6 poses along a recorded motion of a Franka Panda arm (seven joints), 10 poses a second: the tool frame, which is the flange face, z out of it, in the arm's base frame.
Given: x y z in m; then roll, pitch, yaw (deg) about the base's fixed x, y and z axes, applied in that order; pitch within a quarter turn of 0, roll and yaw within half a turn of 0.
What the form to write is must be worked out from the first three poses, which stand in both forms.
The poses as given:
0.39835 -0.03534 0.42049 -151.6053 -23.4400 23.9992
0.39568 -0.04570 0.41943 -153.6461 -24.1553 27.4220
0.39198 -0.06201 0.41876 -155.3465 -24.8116 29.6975
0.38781 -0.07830 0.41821 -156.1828 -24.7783 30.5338
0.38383 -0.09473 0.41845 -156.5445 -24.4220 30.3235
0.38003 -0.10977 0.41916 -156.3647 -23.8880 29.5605
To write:
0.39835 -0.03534 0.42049; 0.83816 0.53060 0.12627; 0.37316 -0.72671 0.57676; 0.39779 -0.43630 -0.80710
0.39568 -0.04570 0.41943; 0.80992 0.57392 0.12104; 0.42022 -0.71173 0.56291; 0.40921 -0.40505 -0.81761
0.39198 -0.06201 0.41876; 0.78847 0.60231 0.12464; 0.44969 -0.70275 0.55129; 0.41964 -0.37863 -0.82495
0.38781 -0.07830 0.41821; 0.78203 0.61056 0.12509; 0.46127 -0.70199 0.54262; 0.41911 -0.36664 -0.83062
0.38383 -0.09473 0.41845; 0.78595 0.60522 0.12644; 0.45971 -0.70877 0.53508; 0.41345 -0.36242 -0.83529
0.38003 -0.10977 0.41916; 0.79532 0.59318 0.12490; 0.45108 -0.71678 0.53175; 0.40495 -0.36657 -0.83764

